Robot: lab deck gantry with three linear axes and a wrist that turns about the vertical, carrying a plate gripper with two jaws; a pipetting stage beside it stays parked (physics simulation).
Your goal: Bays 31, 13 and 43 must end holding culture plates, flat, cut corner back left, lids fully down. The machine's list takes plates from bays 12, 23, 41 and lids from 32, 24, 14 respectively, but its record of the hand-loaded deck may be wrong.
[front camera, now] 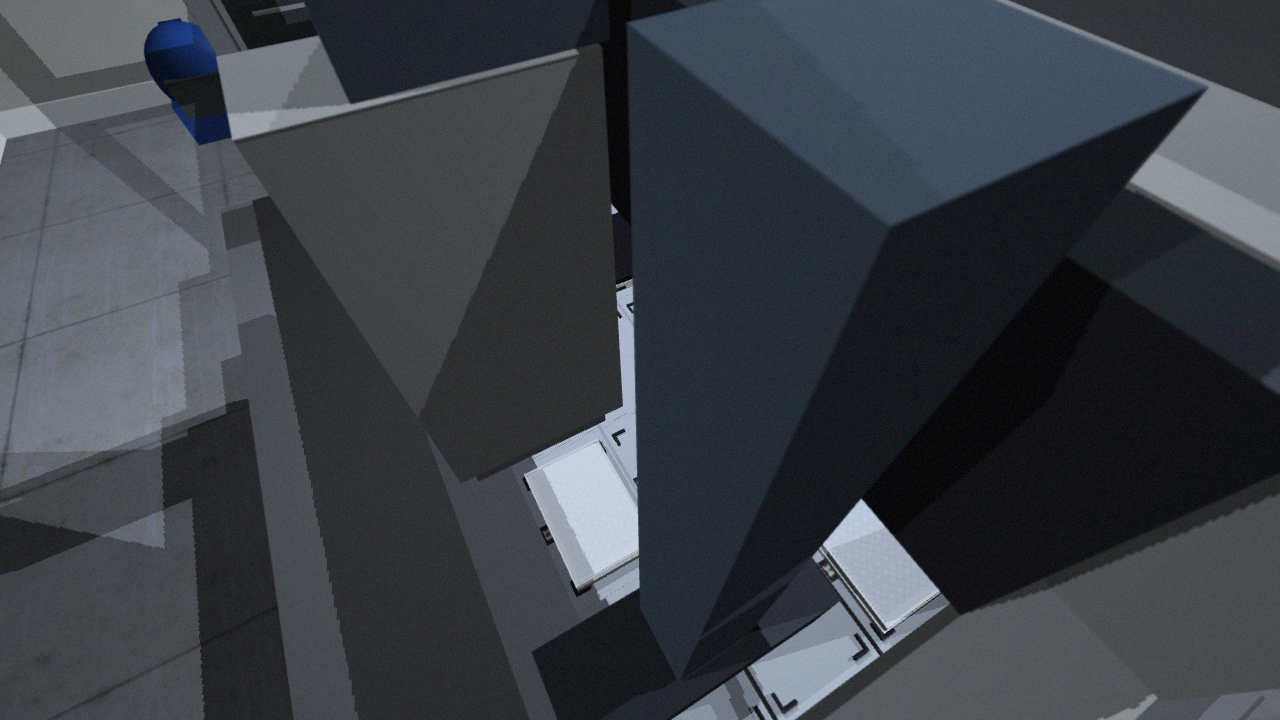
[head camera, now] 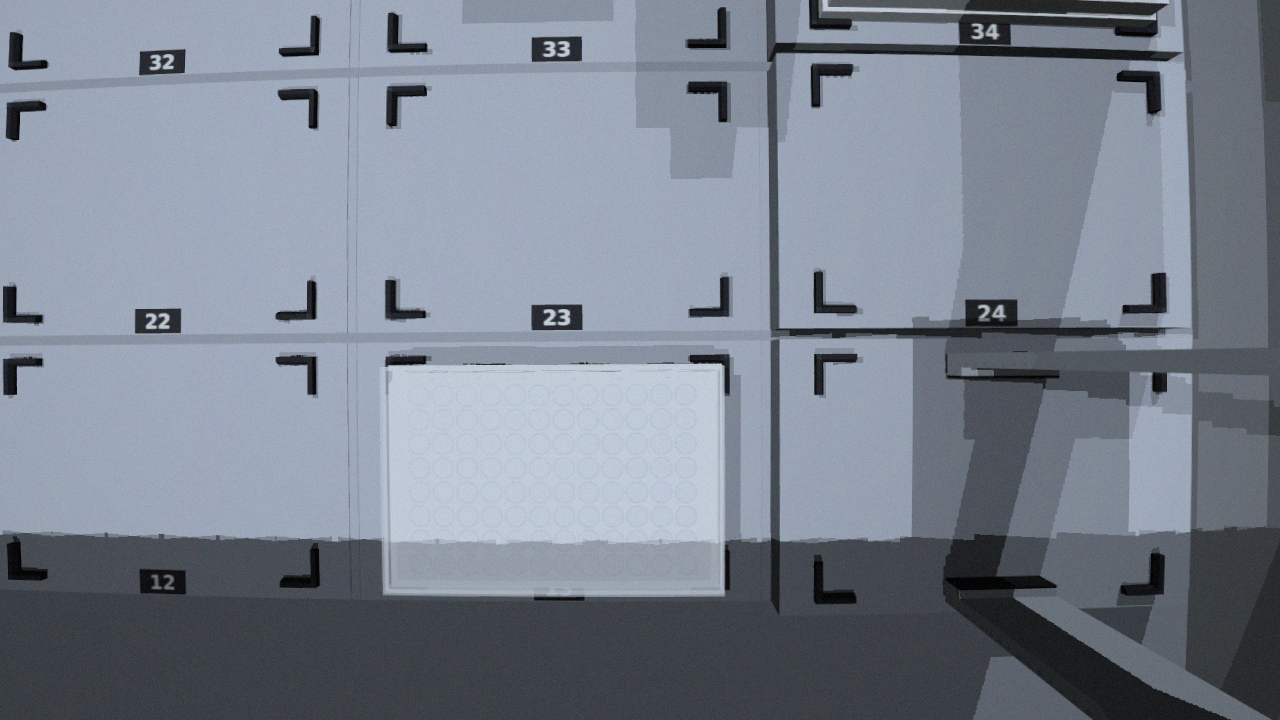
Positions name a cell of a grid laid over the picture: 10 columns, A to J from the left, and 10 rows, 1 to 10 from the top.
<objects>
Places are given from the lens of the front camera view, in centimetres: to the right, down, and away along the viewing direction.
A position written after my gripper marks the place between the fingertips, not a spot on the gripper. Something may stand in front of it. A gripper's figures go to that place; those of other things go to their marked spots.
my gripper (front camera: F10): 3, 26, 45
patterned pale piece (front camera: G9): 22, 20, 47
black lid (front camera: E4): -2, -18, 77
The marked spots on the black lid and the patterned pale piece are 54 cm apart.
</objects>
